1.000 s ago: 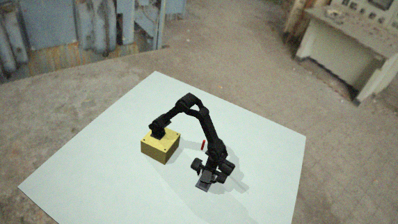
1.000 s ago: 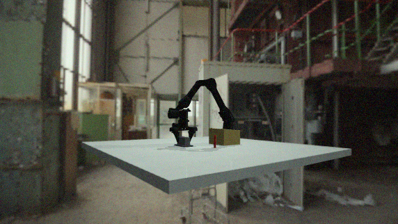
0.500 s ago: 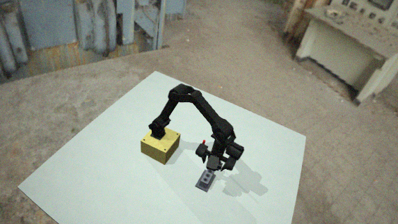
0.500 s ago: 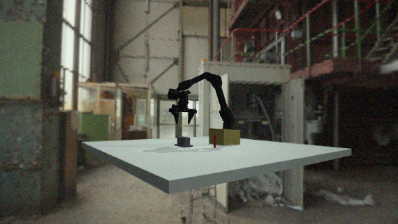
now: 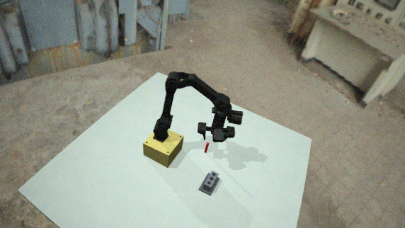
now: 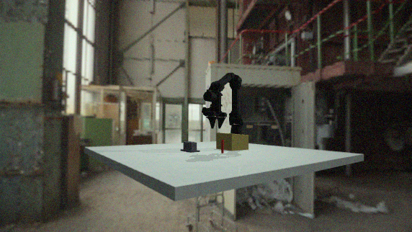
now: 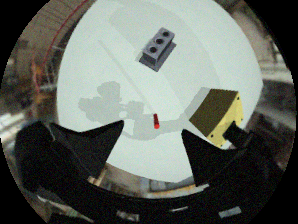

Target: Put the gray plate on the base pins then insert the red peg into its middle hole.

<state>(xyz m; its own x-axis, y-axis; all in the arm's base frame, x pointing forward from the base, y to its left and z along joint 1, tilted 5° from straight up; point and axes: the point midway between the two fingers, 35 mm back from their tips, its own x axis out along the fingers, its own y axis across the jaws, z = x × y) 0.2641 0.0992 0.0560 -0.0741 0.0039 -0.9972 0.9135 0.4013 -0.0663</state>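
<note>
My gripper tip is now 30 mm past the red peg, 30 mm to the right of it and 110 mm above it. The rest, counted from my gripper tip: gray base: 80 mm ahead, 160 mm to the right, 140 mm below; then gray plate: 80 mm ahead, 160 mm to the right, 100 mm below.
</note>
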